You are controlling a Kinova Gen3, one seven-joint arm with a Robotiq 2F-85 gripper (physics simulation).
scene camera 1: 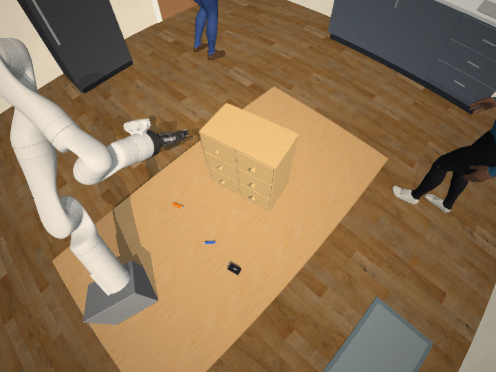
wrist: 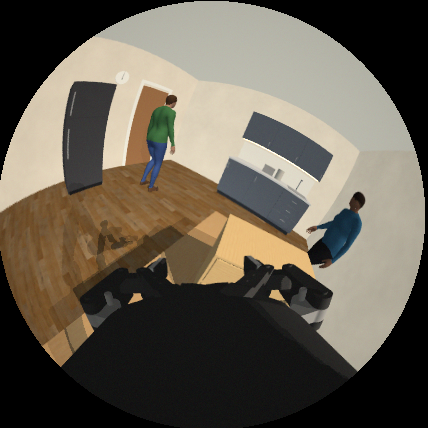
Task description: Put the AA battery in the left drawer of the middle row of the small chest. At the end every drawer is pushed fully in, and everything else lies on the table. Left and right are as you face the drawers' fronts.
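Frame: origin at the arm's base, x back, y right, z up, level; millimetres.
Seen in the pictures: gripper, between the fingertips: [scene camera 1: 175, 133] [wrist: 204, 265]; arm's base, origin of its link: [scene camera 1: 118, 282].
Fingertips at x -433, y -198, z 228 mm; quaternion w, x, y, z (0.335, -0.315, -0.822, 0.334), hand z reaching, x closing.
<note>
Offsets run from my fingertips to a thing's middle. "*": to the spot under its first point. Level surfaces: height alone.
A light wooden chest @[dy +107, dx -217, dz -229 mm] [scene camera 1: 250, 134] [wrist: 262, 245] stands on the table, with two columns and three rows of drawers. The left drawer of the middle row @[* dy +29, dx -102, dz -227 mm] [scene camera 1: 214, 162] looks shut, as do the others. A small orange cylinder @[dy +5, dx +104, dz -384 mm] [scene camera 1: 178, 205] and a small blue cylinder @[dy +226, dx +96, dz -386 mm] [scene camera 1: 209, 242] lie on the table in front of the chest. I cannot tell for sure which is the AA battery. My gripper [scene camera 1: 187, 133] [wrist: 204, 265] is open and empty, beside the chest's upper left corner in the scene view. The wrist view looks past the chest's top; neither cylinder shows there.
A small black object @[dy +372, dx +87, dz -382 mm] [scene camera 1: 234, 268] lies on the table @[dz -391 mm] [scene camera 1: 330, 150] beyond the blue cylinder. The grey arm base [scene camera 1: 120, 305] stands at the table's lower left. A person in black trousers [scene camera 1: 440, 175] [wrist: 345, 230] and one in blue trousers [scene camera 1: 210, 25] [wrist: 157, 155] stand on the floor.
</note>
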